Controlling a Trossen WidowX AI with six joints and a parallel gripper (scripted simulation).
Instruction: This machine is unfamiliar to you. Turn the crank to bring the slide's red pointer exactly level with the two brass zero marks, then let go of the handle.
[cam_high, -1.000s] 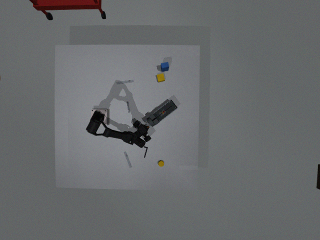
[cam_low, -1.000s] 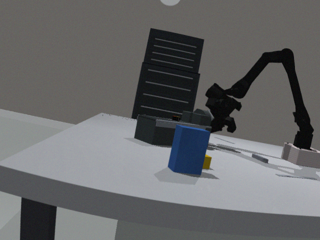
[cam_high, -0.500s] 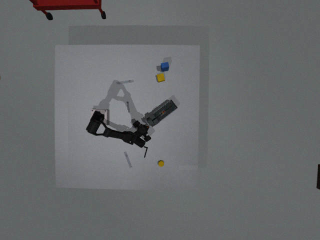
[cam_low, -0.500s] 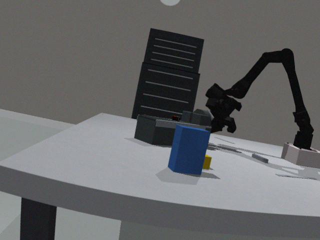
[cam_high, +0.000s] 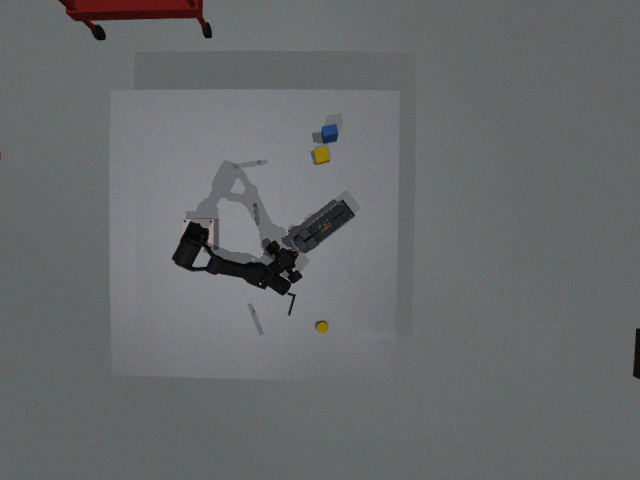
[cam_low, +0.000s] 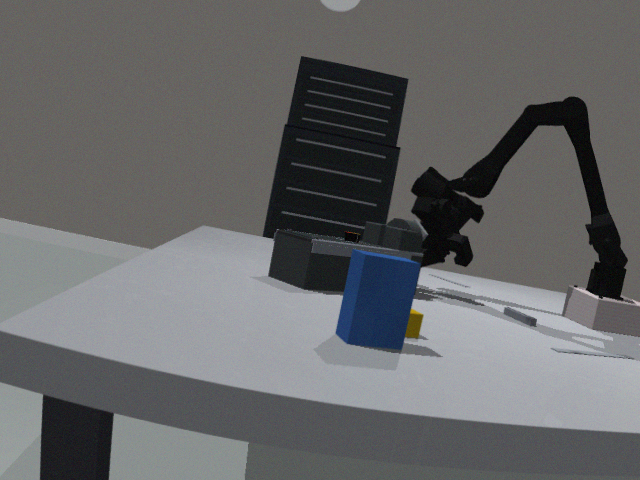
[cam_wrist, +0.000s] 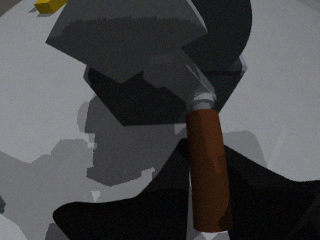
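Right now my gripper tip is 30 mm below the brown crank handle, 10 mm to the left of it and 10 mm past it. The rest, counted from my gripper tip: red pointer 140 mm to the left, 110 mm ahead, 50 mm above; then black hex key 210 mm to the right, 30 mm below; then yellow block 430 mm to the left, 40 mm ahead, 20 mm below.
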